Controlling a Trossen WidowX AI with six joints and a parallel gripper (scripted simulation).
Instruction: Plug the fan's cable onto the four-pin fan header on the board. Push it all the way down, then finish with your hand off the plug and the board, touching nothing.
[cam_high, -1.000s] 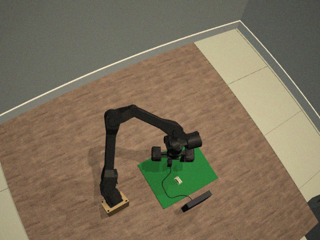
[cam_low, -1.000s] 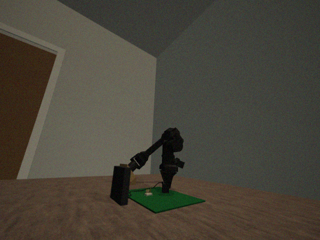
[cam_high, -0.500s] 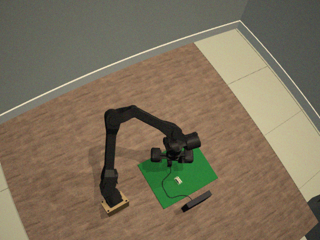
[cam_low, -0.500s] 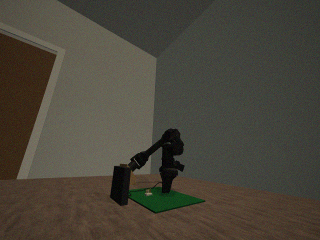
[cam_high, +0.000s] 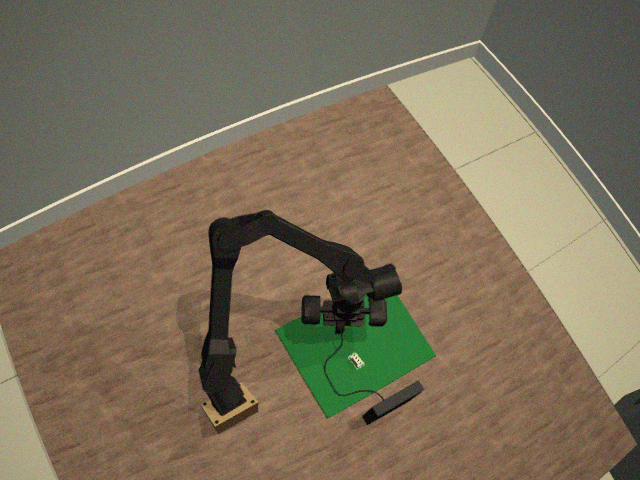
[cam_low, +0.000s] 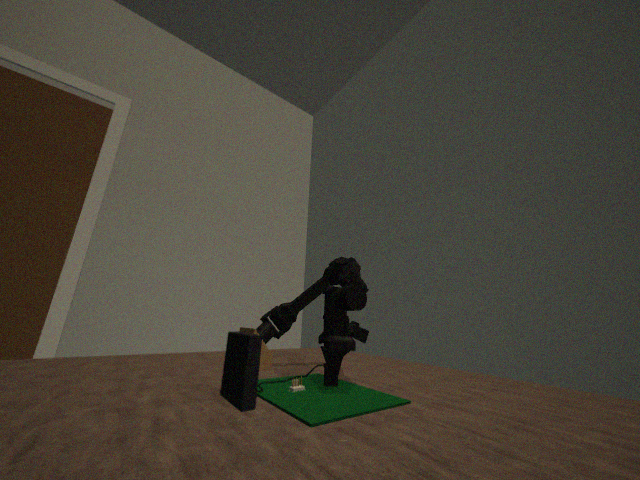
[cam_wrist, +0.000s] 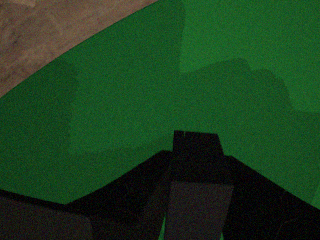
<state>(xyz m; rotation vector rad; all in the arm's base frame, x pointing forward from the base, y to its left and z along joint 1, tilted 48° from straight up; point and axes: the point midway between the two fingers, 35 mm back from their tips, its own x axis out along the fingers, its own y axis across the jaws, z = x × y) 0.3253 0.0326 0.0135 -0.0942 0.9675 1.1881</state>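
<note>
The white four-pin fan header lies 100 mm to the right of my gripper tip, 20 mm below it and 20 mm behind it. From my gripper tip the other things lie so: black fan 220 mm to the right, 40 mm above, 30 mm behind; black fan plug 10 mm to the right, 10 mm above; green board 60 mm to the right, 30 mm below, 10 mm ahead.
</note>
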